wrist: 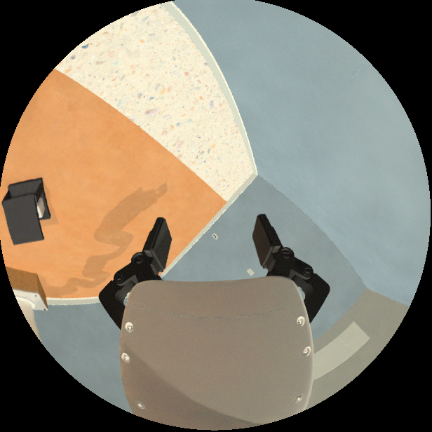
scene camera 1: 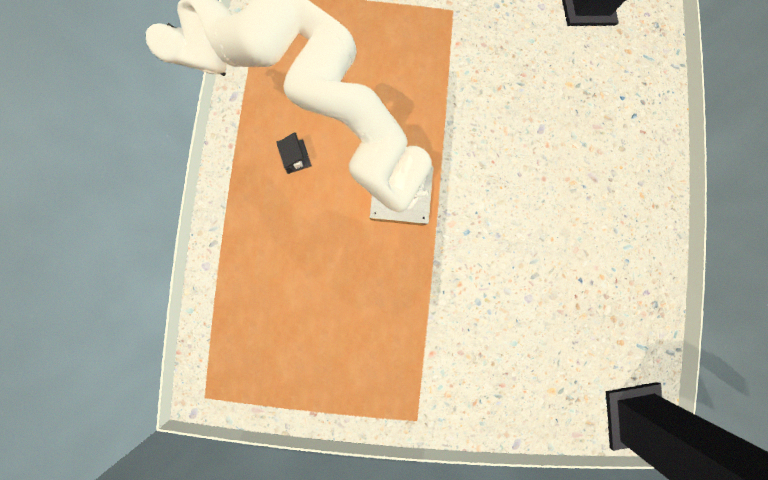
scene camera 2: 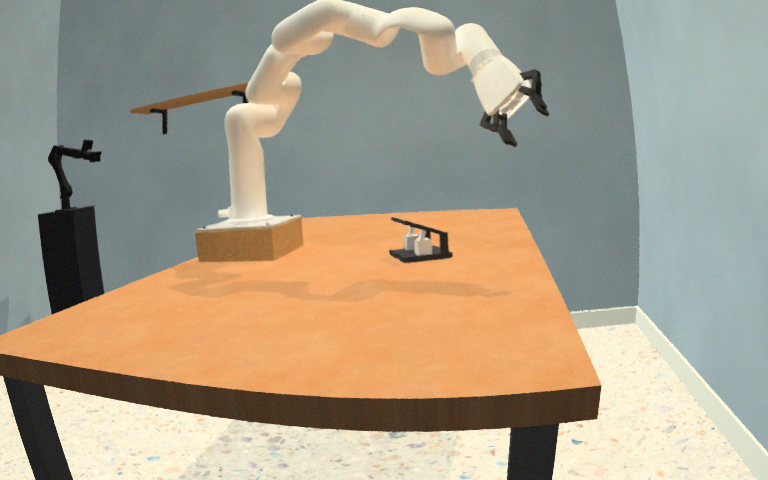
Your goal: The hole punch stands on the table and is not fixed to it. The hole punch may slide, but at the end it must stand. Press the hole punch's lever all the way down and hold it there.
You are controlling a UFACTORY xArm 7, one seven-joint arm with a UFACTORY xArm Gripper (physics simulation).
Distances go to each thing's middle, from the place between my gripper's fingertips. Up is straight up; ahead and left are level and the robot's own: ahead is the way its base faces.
Labels:
Right now the black hole punch [scene camera 2: 414,250] is 270 mm to the left of my hand, 210 mm below it and 190 mm behind it.

